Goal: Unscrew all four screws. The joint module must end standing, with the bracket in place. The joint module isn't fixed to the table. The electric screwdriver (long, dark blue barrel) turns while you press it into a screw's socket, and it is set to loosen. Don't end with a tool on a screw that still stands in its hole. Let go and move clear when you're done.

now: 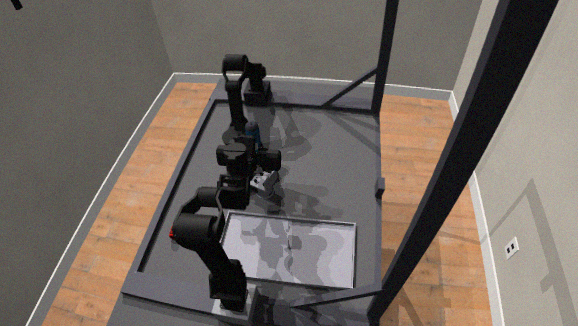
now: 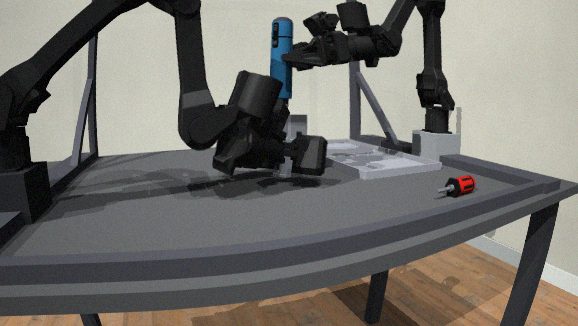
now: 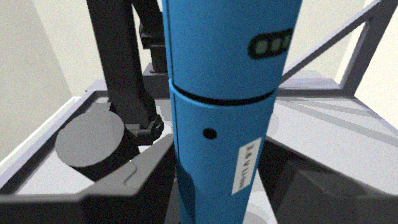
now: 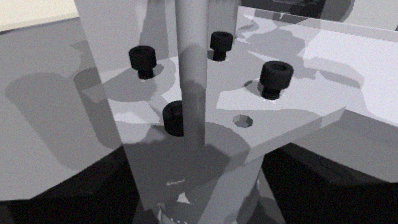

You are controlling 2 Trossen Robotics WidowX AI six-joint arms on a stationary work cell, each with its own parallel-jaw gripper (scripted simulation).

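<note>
Image 1 gives me my left gripper (image 1: 255, 142). In image 2 I find that left gripper (image 2: 277, 59) again, together with my right gripper (image 2: 290, 158). Image 3 has a blue electric screwdriver (image 3: 224, 71), and my left gripper (image 3: 215, 141) is there too. As for image 4, it shows me my right gripper (image 4: 202, 141).
</note>
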